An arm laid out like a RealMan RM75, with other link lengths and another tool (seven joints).
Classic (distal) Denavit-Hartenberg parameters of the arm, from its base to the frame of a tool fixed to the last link. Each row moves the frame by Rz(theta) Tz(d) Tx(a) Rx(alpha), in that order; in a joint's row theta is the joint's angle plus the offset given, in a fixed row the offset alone. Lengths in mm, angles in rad.
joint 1: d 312.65, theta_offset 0, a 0, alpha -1.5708
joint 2: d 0, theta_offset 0, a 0, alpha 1.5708
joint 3: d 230.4, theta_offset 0, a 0, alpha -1.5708
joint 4: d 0, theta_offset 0, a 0, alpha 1.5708
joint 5: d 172.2, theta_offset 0, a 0, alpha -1.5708
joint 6: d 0, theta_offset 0, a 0, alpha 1.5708
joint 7: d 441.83, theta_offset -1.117, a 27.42, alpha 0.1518
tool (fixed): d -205.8, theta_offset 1.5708, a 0, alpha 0
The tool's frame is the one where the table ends.
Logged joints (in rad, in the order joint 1, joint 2, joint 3, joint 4, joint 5, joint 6, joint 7), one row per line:
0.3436, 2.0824, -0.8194, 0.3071, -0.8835, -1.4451, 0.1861
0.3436, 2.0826, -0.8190, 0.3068, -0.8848, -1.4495, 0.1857
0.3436, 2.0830, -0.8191, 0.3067, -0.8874, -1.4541, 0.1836
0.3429, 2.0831, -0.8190, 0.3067, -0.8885, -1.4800, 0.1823
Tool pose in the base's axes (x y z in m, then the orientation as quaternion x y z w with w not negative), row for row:
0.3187, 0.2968, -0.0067, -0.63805, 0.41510, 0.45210, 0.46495
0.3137, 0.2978, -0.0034, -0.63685, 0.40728, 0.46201, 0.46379
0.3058, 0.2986, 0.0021, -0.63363, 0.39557, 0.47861, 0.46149
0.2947, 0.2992, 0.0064, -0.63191, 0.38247, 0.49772, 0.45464
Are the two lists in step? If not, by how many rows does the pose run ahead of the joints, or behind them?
The pose runs 2 rows ahead of the joints: the pose in row i belongs to the joints in row i + 2.
